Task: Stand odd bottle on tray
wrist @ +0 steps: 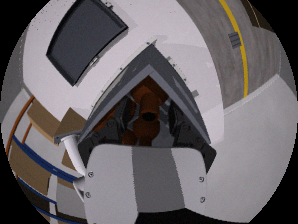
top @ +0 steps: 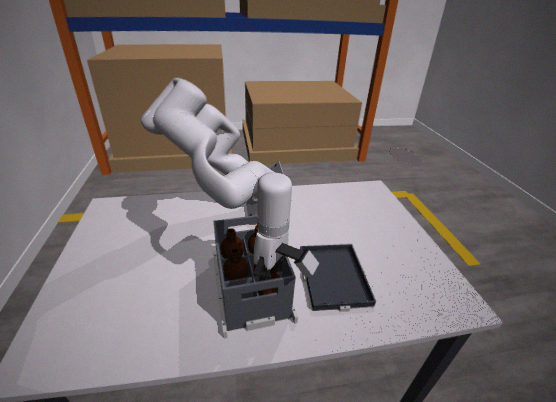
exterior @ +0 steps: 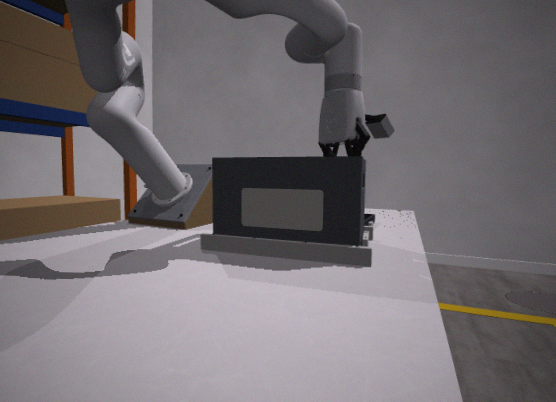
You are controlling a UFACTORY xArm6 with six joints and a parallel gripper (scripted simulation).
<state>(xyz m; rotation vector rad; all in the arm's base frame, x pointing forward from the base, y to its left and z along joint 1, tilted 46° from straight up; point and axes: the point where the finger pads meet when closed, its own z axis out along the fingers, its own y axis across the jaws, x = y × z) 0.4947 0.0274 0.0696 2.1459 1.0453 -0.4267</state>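
The dark grey crate is 8 cm behind my hand, 5 cm to the right of it and 7 cm below it. The rest, counted from my hand: glass bottle 18 cm behind, 2 cm to the right, 7 cm below; then dark tray 9 cm behind, 22 cm to the left, 15 cm below.
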